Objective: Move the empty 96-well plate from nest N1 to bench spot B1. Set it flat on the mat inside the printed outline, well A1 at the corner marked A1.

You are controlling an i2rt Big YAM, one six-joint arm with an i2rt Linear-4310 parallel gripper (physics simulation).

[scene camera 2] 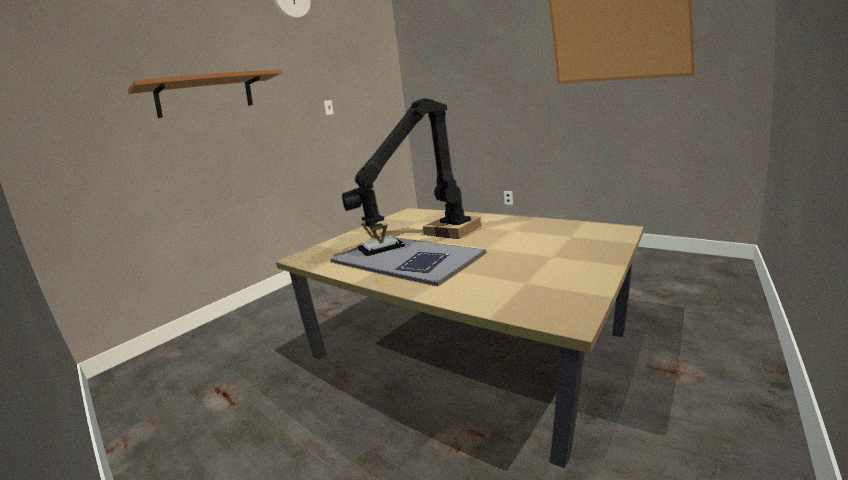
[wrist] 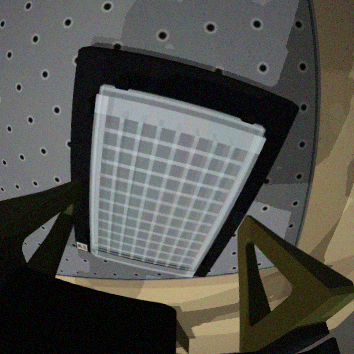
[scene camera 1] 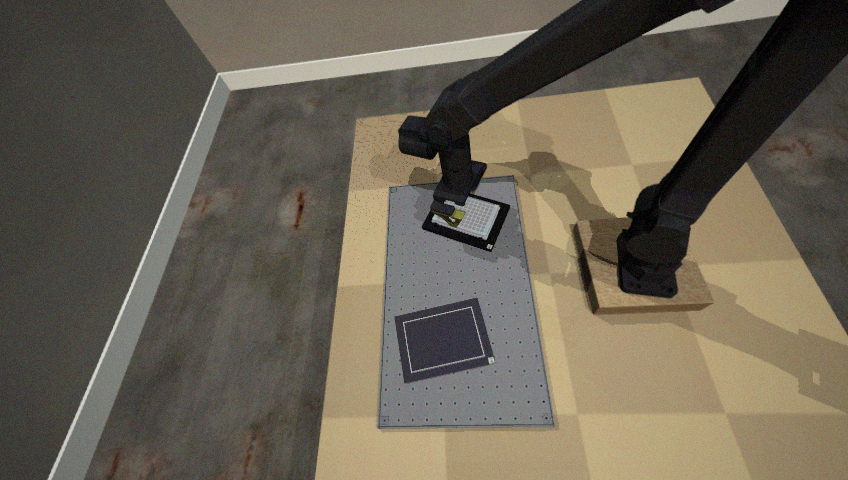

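Pixels of known places: gripper, fingertip midpoint: (scene camera 2: 377, 240) (wrist: 163, 207) (scene camera 1: 462, 208); arm's base, link origin: (scene camera 2: 455, 221) (scene camera 1: 643, 265).
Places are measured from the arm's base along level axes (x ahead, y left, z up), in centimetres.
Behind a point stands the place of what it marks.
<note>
The clear 96-well plate (scene camera 1: 480, 217) {z -0.3, x 31.0, y -7.7 cm} (wrist: 165, 185) {z -0.6, x 36.1, y -9.3 cm} sits flat in the black nest N1 (scene camera 1: 499, 228) {z -1.9, x 26.7, y -6.3 cm} (wrist: 85, 115) {z -1.7, x 39.8, y -4.8 cm} near the far end of the grey board. In the wrist view a small A1 label (wrist: 82, 246) {z -1.7, x 28.3, y -1.7 cm} is on the nest's lower left corner. My gripper (wrist: 163, 207) {z 0.0, x 35.1, y -9.3 cm} is open, its olive fingers apart on either side of the plate's lower part and nothing held; in scene camera 2 it is just above the plate (scene camera 2: 382, 243) {z -0.2, x 35.6, y -5.0 cm}. The dark mat of B1 (scene camera 1: 441, 340) {z -2.8, x 35.2, y 18.9 cm} (scene camera 2: 423, 261) {z -2.7, x 35.1, y 18.8 cm} lies nearer scene camera 1, with a white outline (scene camera 1: 445, 364) {z -2.7, x 33.8, y 23.1 cm} and a corner label (scene camera 1: 490, 360) {z -2.7, x 25.8, y 21.1 cm}.
The perforated grey board (scene camera 1: 416, 273) {z -2.9, x 42.8, y 5.9 cm} (scene camera 2: 461, 254) {z -2.9, x 22.8, y 25.3 cm} bears both the nest and the mat on the wooden table (scene camera 1: 642, 368) {z -4.2, x 0.2, y 17.8 cm} (scene camera 2: 535, 279) {z -4.2, x 23.9, y 57.4 cm}. The arm's base stands on a wooden block (scene camera 1: 606, 297) {z 0.3, x 6.7, y 7.3 cm} (scene camera 2: 437, 230) {z -1.6, x 10.0, y -1.1 cm} to the right of the board in scene camera 1.
</note>
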